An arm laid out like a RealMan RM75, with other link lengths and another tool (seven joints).
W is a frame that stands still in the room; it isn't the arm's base.
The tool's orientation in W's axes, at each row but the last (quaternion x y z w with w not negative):
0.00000, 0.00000, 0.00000, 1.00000
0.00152, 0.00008, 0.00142, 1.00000
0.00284, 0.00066, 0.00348, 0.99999
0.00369, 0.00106, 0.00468, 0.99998
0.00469, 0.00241, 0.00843, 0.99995
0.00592, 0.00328, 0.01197, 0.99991
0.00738, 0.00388, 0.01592, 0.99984
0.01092, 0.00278, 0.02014, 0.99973
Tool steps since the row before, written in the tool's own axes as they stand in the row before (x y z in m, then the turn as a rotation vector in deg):
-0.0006, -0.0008, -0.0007, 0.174, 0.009, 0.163
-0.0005, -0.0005, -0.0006, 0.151, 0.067, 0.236
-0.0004, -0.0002, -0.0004, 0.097, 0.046, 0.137
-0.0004, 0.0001, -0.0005, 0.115, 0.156, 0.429
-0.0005, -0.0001, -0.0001, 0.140, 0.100, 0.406
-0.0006, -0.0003, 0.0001, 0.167, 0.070, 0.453
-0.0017, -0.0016, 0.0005, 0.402, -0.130, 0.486
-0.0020, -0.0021, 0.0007, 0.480, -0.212, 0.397
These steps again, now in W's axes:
-0.0006, -0.0008, -0.0007, 0.174, 0.009, 0.163
-0.0005, -0.0005, -0.0006, 0.151, 0.067, 0.236
-0.0004, -0.0002, -0.0004, 0.097, 0.046, 0.137
-0.0004, 0.0001, -0.0005, 0.114, 0.154, 0.430
-0.0005, -0.0001, -0.0001, 0.140, 0.099, 0.406
-0.0006, -0.0003, 0.0001, 0.168, 0.069, 0.453
-0.0016, -0.0017, 0.0005, 0.410, -0.124, 0.481
-0.0019, -0.0022, 0.0007, 0.491, -0.201, 0.390

